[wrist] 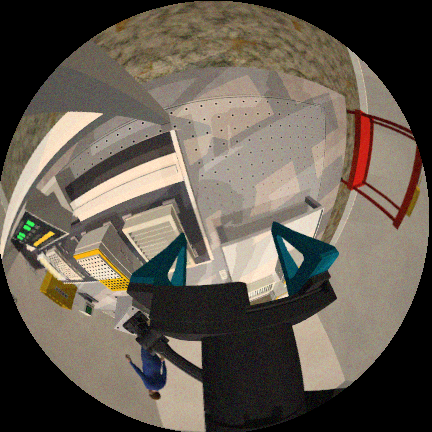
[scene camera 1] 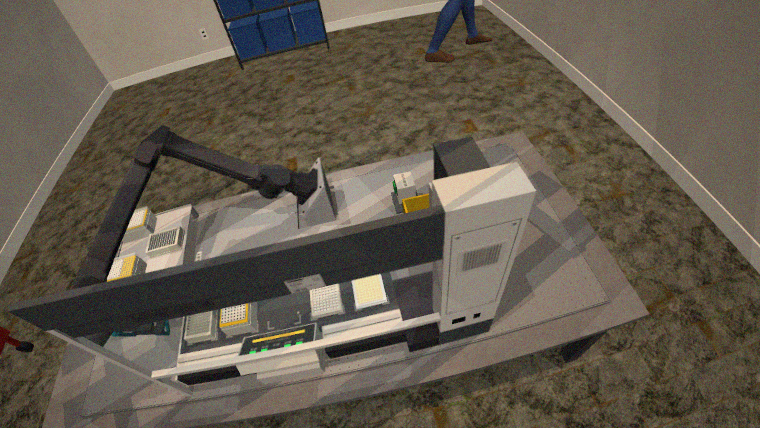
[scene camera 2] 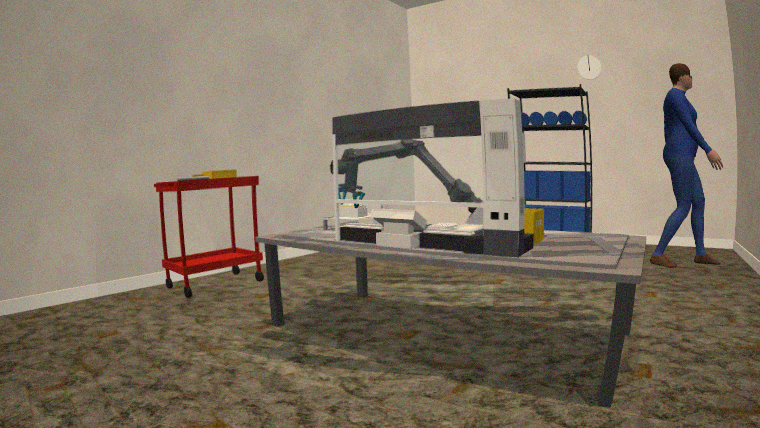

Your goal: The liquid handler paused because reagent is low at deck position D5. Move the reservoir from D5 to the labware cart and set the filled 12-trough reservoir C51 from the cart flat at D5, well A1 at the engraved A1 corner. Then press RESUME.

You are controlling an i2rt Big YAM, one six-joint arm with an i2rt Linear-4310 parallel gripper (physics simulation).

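Where they show: gripper, fingertip midpoint: [wrist: 229, 231] [scene camera 2: 348, 206]; arm's base, link origin: [wrist: 134, 321] [scene camera 1: 309, 187] [scene camera 2: 480, 210].
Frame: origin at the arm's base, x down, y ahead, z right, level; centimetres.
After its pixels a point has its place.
A pale reservoir with long troughs [scene camera 1: 199, 325] @(x 1.2, y 47.3, z 30.6 cm) [wrist: 154, 236] @(x 1.7, y 47.3, z 30.8 cm) sits at the deck end nearest the white labware cart [scene camera 1: 175, 216] @(x 3.9, y 0.6, z 54.9 cm) [wrist: 250, 249] @(x 3.9, y 36.3, z 48.9 cm). A second troughed reservoir [scene camera 1: 164, 241] @(x 1.1, y 14.7, z 53.0 cm) [wrist: 261, 290] @(x 1.3, y 13.1, z 55.7 cm) stands on that cart between yellow-rimmed racks; grey fingers and the black gripper body partly cover it in the wrist view. My gripper [scene camera 1: 140, 330] @(x -4.4, y 51.4, z 41.0 cm) [scene camera 2: 351, 198] @(x -4.4, y 51.4, z 41.0 cm) [wrist: 229, 231] @(x -4.4, y 51.4, z 41.0 cm) is open and empty, raised above the deck end and the cart. The control panel [scene camera 1: 279, 338] [wrist: 39, 231] @(x -2.6, y 55.7, z 9.5 cm) shows a yellow bar and several green lights; its lettering is unreadable. Labels C51 and D5 are not legible.
A yellow-rimmed tip rack [scene camera 1: 235, 314] [wrist: 102, 267] stands beside the deck reservoir. Farther along are two plates [scene camera 1: 325, 300] [scene camera 1: 369, 290]. The handler's dark upper beam [scene camera 1: 319, 257] @(x -42.2, y 58.4, z -16.7 cm) [scene camera 2: 406, 122] @(x -39.6, y 60.0, z -3.6 cm) spans above the deck. A red trolley [scene camera 2: 207, 184] [wrist: 362, 150] stands apart; a person [scene camera 2: 680, 127] [wrist: 154, 370] is behind.
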